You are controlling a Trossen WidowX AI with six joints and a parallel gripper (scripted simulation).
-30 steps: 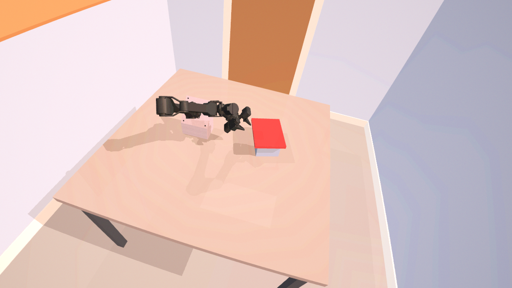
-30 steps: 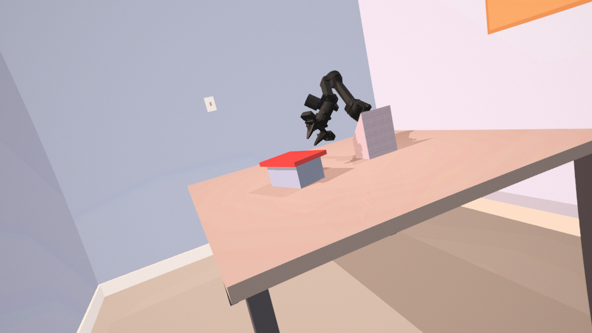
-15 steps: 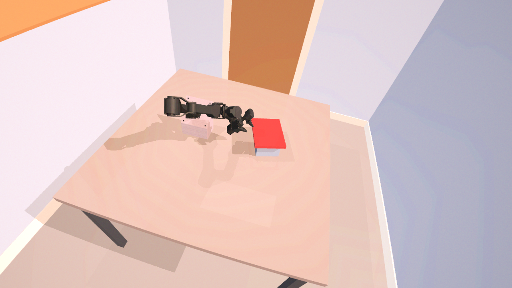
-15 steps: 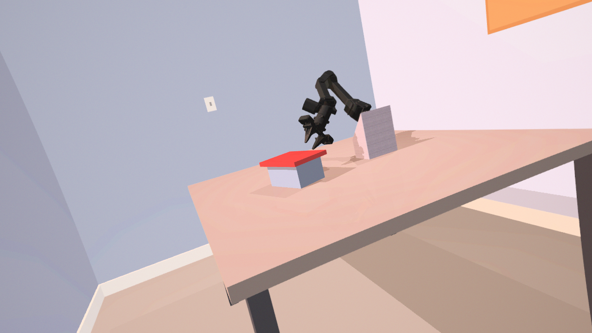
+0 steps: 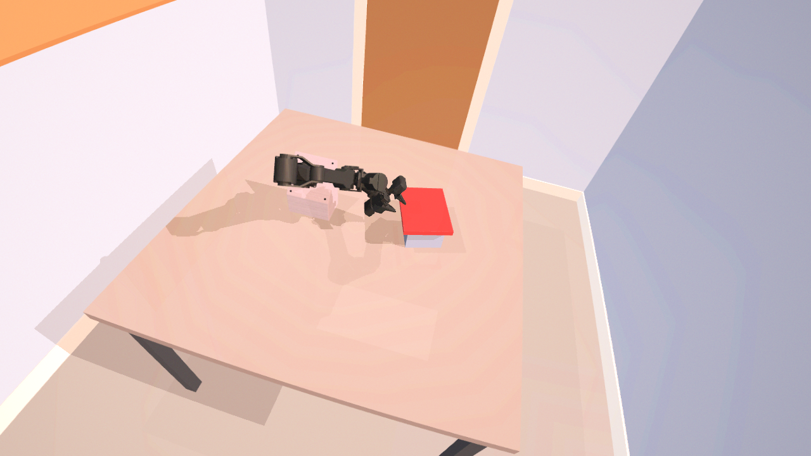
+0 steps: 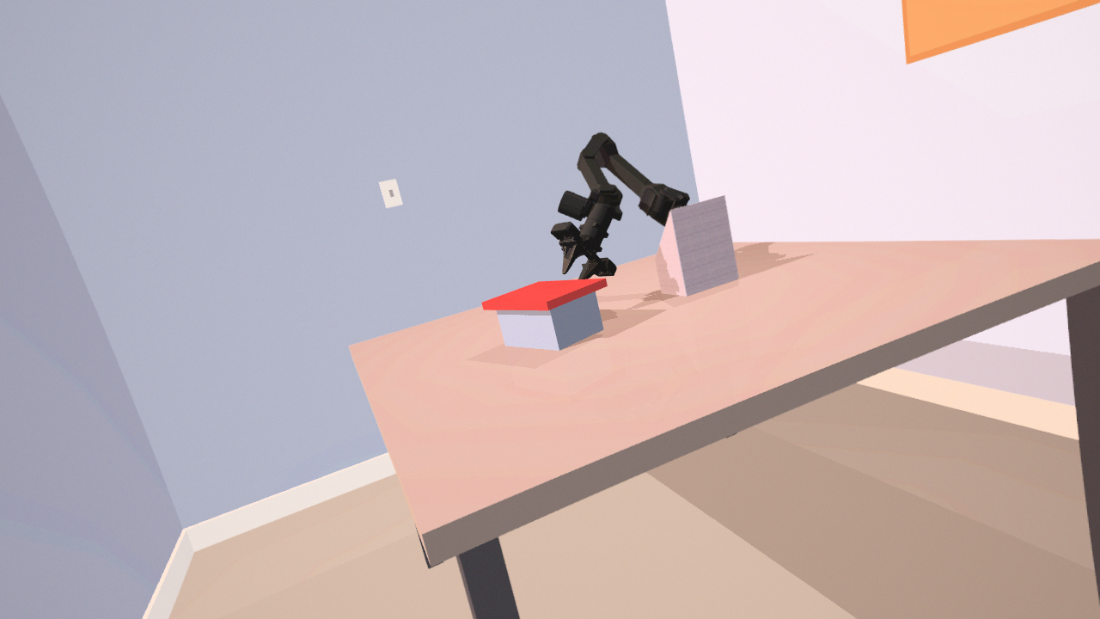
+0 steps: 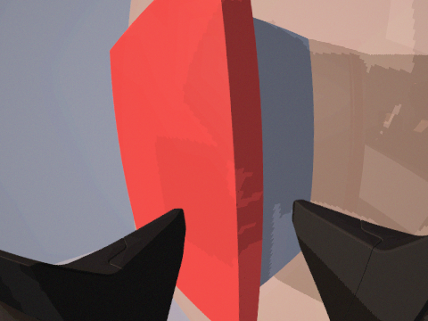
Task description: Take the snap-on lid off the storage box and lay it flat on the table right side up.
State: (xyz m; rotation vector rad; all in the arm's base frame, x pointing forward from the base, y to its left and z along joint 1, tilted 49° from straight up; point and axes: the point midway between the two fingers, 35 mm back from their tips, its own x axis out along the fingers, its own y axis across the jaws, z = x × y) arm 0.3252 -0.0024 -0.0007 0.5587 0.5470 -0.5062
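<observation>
Now: gripper tip 80 mm short of the red lid, 30 mm to the right of it and 10 mm above it. Also, from my gripper tip: grey storage box: 80 mm ahead, 60 mm below, 30 mm to the left.
</observation>
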